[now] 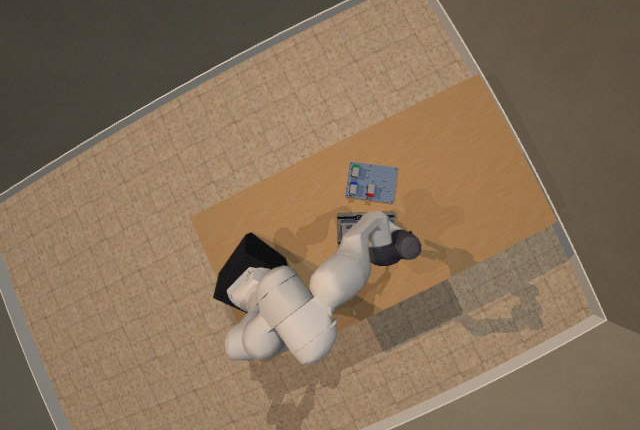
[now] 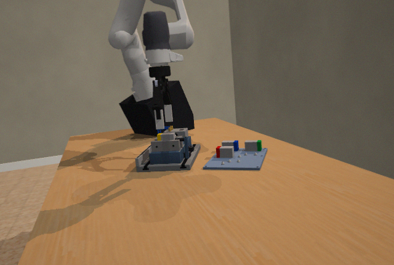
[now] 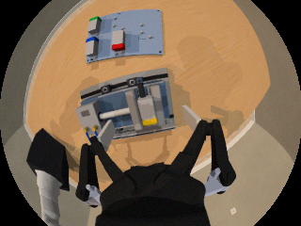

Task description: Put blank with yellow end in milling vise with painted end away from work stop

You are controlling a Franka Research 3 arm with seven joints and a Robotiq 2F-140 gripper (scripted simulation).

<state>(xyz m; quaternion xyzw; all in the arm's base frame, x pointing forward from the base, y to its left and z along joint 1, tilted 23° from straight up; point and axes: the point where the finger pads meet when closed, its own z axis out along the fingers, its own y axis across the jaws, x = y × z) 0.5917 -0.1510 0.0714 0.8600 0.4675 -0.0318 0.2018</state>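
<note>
Now: the yellow-ended blank 60 mm below my hand. From my hand the other things lie so: infeed plate (120 mm ahead, 230 mm to the left, 150 mm below); red-ended blank (80 mm ahead, 190 mm to the left, 130 mm below); blue-ended blank (20 mm ahead, 260 mm to the left, 130 mm below).
</note>
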